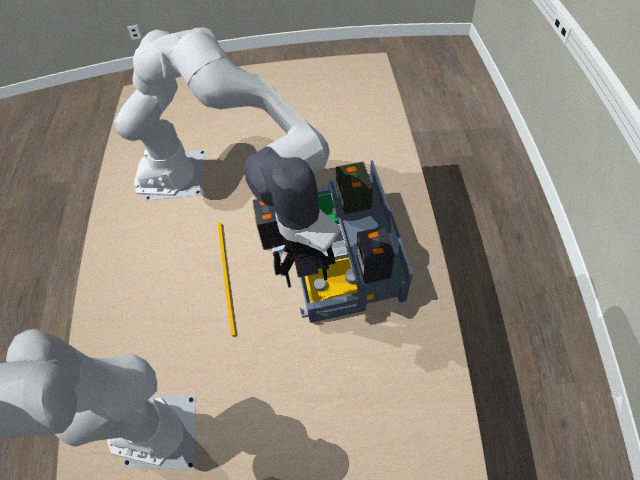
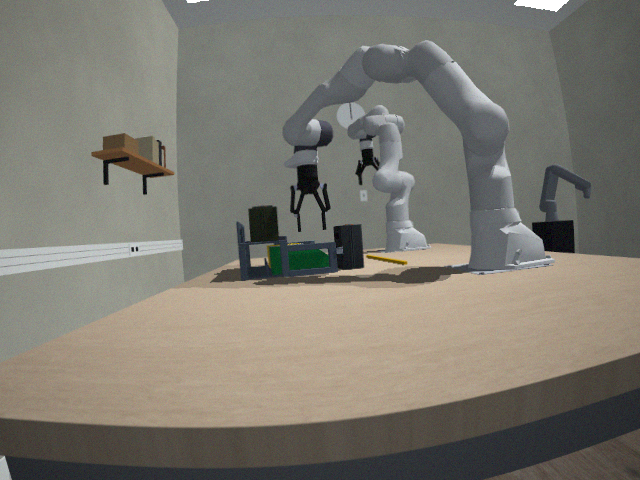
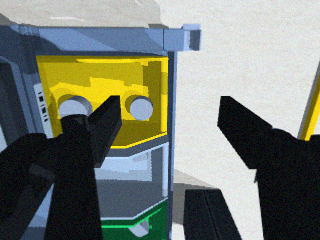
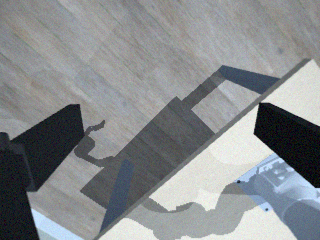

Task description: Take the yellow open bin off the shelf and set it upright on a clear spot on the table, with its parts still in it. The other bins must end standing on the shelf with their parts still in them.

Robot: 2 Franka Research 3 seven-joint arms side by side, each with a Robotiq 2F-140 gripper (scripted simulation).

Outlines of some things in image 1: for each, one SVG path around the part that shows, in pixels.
My left gripper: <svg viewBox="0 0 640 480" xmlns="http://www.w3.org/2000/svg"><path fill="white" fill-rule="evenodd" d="M272 245L275 275L286 275L288 288L291 287L288 272L294 263L294 256L297 256L297 253L310 251L310 253L315 253L316 258L322 257L324 281L327 280L327 269L329 269L331 264L336 263L332 245L326 250L328 256L315 248L299 242L286 240L284 237L282 246ZM287 252L287 255L283 263L281 263L281 256L283 251Z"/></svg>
A blue-grey shelf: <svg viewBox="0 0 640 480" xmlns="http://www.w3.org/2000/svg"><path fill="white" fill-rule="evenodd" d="M373 160L371 160L370 174L368 174L373 187L372 209L344 214L336 187L336 180L330 181L328 179L327 186L317 187L318 195L331 193L358 293L310 303L305 277L300 277L307 305L305 309L299 307L302 318L309 317L310 323L366 311L366 304L394 297L398 297L399 303L406 302L413 273ZM385 226L395 254L391 278L364 284L357 260L357 232Z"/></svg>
A yellow bin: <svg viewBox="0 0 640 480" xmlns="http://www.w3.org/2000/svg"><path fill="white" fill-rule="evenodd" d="M349 258L335 260L336 263L331 264L329 269L327 269L326 288L323 291L317 291L314 288L314 281L316 279L324 279L322 268L318 269L318 274L305 276L310 302L358 293L356 284L347 283L345 278L346 271L351 269Z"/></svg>
